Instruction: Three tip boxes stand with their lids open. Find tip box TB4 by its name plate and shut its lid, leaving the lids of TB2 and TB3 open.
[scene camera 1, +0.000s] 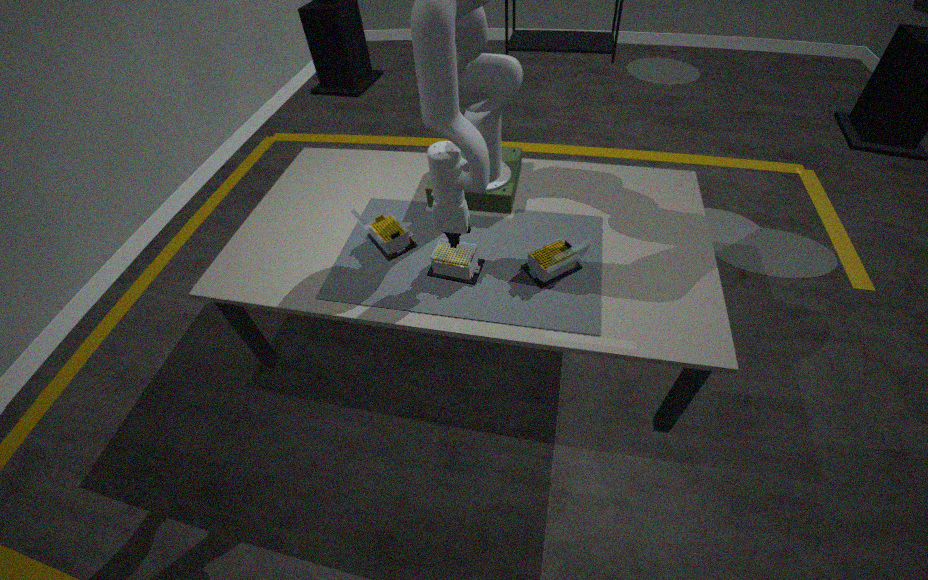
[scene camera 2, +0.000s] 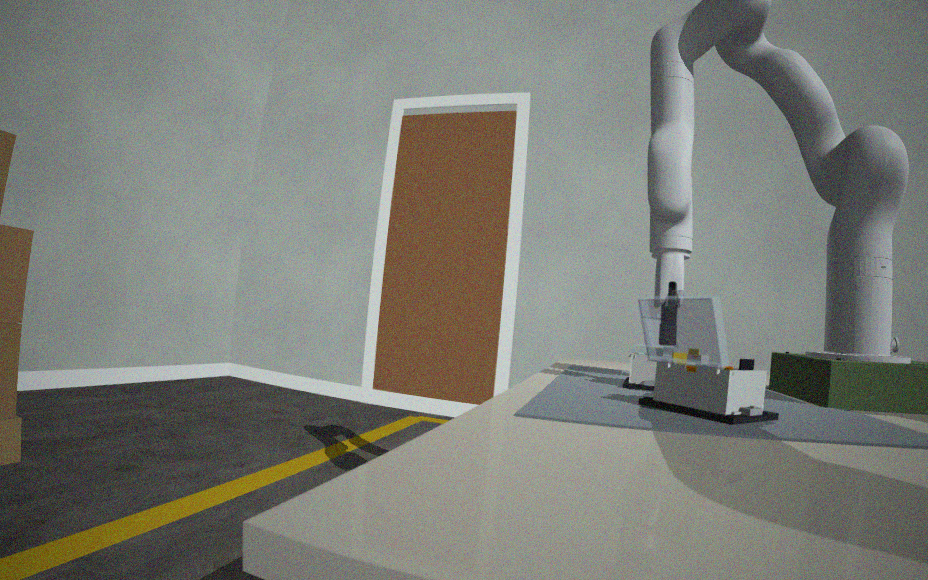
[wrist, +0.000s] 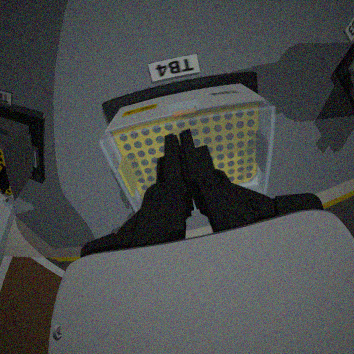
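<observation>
Tip box TB4 (scene camera 1: 454, 268) (wrist: 225, 94) is the middle box; its plate reads TB4 (wrist: 174, 68) in the wrist view. Its clear lid (wrist: 271, 135) lies over the yellow rack and looks down; whether it is fully seated I cannot tell. My gripper (scene camera 1: 453, 242) (scene camera 2: 667, 341) (wrist: 183, 150) is shut and empty, pointing down over TB4, its tips close to the lid; contact cannot be told. The left box, TB2 (scene camera 1: 391, 240), has its lid (scene camera 1: 358, 218) open. The right box, TB3 (scene camera 1: 547, 268) (scene camera 2: 691, 391), has its lid (scene camera 1: 578, 248) (scene camera 2: 703, 335) raised open.
The boxes stand on a blue-grey mat (scene camera 1: 533, 311) on the pale table (scene camera 1: 656, 300). The green arm base (scene camera 1: 491, 201) (scene camera 2: 800, 383) stands behind them. TB2 and TB3 flank TB4 with gaps between them.
</observation>
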